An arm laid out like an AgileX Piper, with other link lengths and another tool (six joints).
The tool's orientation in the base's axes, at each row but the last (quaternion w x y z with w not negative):
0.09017 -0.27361 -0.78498 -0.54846
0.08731 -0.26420 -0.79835 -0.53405
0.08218 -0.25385 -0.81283 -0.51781
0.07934 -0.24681 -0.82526 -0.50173
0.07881 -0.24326 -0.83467 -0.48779
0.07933 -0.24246 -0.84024 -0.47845
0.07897 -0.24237 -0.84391 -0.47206
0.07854 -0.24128 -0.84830 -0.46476
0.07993 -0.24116 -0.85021 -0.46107
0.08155 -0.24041 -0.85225 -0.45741
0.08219 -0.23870 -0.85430 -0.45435
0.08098 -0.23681 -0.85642 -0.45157
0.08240 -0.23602 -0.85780 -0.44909
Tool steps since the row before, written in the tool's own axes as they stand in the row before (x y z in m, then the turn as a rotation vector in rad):
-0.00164 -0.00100 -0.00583 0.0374 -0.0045 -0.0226
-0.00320 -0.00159 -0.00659 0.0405 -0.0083 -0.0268
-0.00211 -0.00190 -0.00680 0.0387 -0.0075 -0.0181
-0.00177 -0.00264 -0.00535 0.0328 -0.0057 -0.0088
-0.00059 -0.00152 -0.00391 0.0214 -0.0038 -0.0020
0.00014 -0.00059 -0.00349 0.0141 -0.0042 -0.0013
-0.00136 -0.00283 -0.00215 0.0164 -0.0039 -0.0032
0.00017 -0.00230 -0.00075 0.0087 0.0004 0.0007
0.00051 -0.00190 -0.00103 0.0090 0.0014 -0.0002
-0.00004 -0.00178 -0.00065 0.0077 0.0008 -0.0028
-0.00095 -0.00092 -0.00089 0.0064 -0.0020 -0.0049
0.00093 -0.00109 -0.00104 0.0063 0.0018 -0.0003
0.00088 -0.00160 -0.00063 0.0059 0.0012 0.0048
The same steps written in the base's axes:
-0.00009 -0.00610 0.00069 -0.0372 -0.0093 0.0215
0.00094 -0.00744 0.00010 -0.0423 -0.0132 0.0215
-0.00002 -0.00734 0.00070 -0.0393 -0.0058 0.0175
-0.00038 -0.00621 -0.00016 -0.0322 0.0010 0.0122
-0.00063 -0.00414 0.00060 -0.0206 0.0038 0.0060
-0.00075 -0.00314 0.00145 -0.0144 0.0018 0.0026
-0.00039 -0.00349 -0.00147 -0.0165 0.0011 0.0047
-0.00133 -0.00160 -0.00125 -0.0073 0.0037 0.0030
-0.00145 -0.00155 -0.00065 -0.0072 0.0035 0.0044
-0.00088 -0.00138 -0.00096 -0.0065 0.0007 0.0049
0.00032 -0.00148 -0.00051 -0.0069 -0.0028 0.0036
-0.00141 -0.00106 0.00013 -0.0047 0.0027 0.0037
-0.00158 -0.00100 -0.00049 -0.0042 0.0064 0.0002

